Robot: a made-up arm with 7 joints.
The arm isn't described. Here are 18 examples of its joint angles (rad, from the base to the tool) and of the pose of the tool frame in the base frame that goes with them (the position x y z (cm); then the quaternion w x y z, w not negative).
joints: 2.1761 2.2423 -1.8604 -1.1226 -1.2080 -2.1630 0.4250
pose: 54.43 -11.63 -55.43 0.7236 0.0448 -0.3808 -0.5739
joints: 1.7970 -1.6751 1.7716 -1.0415 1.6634 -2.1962 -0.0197
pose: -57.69 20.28 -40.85 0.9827 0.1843 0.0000 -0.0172
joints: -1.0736 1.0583 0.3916 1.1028 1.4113 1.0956 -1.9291
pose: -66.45 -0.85 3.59 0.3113 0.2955 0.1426 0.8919
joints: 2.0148 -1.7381 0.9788 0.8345 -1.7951 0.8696 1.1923
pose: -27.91 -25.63 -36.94 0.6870 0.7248 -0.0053 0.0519
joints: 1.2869 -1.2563 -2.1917 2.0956 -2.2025 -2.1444 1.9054
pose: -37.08 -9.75 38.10 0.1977 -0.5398 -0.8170 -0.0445
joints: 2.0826 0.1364 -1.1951 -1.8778 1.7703 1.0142 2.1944
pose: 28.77 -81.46 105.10 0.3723 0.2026 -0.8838 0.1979
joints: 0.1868 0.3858 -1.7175 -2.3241 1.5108 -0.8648 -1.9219
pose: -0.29 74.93 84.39 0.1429 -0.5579 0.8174 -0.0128
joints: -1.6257 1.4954 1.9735 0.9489 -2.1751 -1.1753 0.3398
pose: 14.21 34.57 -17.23 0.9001 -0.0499 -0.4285 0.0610
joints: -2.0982 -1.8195 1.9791 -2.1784 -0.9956 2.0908 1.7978
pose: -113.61 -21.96 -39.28 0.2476 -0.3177 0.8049 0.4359
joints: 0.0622 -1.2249 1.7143 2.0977 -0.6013 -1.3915 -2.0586
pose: -36.85 22.48 44.15 0.0546 0.0336 -0.9435 -0.3250
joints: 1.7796 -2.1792 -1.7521 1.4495 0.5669 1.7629 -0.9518
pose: -22.27 -89.10 14.85 0.0164 -0.9442 0.1414 -0.2970
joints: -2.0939 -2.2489 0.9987 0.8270 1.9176 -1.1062 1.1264
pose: -39.12 16.52 -13.51 0.0501 0.2797 -0.2006 0.9376
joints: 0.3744 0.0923 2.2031 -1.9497 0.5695 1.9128 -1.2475
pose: 41.07 104.66 22.20 0.5744 -0.6075 -0.4773 0.2704
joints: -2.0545 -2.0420 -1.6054 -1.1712 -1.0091 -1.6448 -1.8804
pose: -86.46 20.96 18.23 0.3918 -0.9196 -0.0133 0.0245
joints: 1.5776 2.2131 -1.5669 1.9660 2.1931 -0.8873 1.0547
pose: 23.60 -17.97 10.83 0.5728 0.3853 0.4114 -0.5952
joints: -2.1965 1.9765 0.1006 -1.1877 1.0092 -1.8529 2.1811
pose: 28.37 58.42 -18.39 0.2315 -0.1517 0.9057 -0.3212
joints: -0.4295 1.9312 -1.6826 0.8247 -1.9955 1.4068 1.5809
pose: -26.23 -50.49 55.67 0.0566 0.1051 -0.9918 -0.0457
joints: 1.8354 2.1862 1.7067 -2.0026 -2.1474 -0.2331 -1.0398
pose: 57.39 -32.06 -59.87 0.4706 -0.7423 -0.4386 -0.1875
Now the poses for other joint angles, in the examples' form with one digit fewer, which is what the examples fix.
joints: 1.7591 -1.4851 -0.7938 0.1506 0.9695 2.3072 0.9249
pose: -14.1 -87.1 20.3 0.139 0.904 -0.400 -0.061
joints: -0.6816 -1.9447 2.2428 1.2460 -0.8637 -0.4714 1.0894
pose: -44.2 9.9 6.9 0.461 0.375 -0.031 0.803
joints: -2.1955 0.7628 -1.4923 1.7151 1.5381 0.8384 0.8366
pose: -37.5 13.4 -27.2 0.482 -0.425 -0.764 -0.058
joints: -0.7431 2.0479 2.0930 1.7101 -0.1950 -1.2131 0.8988
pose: -10.0 -28.5 32.6 0.528 -0.830 -0.101 -0.148
